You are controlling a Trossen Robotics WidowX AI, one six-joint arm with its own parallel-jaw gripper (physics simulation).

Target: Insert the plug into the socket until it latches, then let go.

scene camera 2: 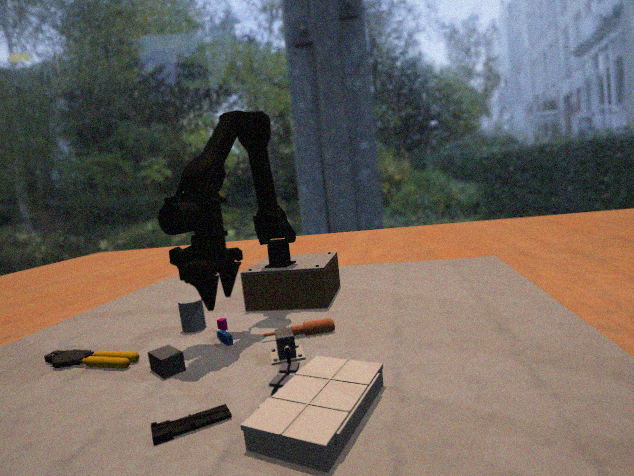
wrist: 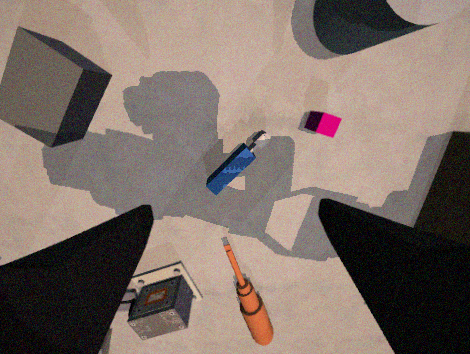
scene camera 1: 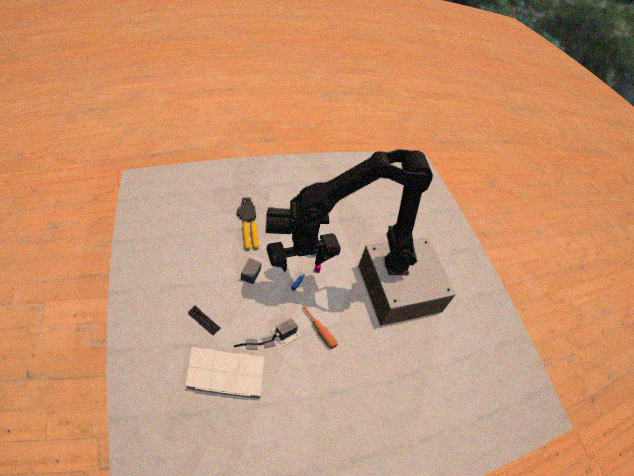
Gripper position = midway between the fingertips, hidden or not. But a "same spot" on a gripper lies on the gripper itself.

Labels:
my gripper: scene camera 2 220,303; wrist; scene camera 1
same spot on my gripper: (scene camera 1: 321,257) = (wrist: 394,320)

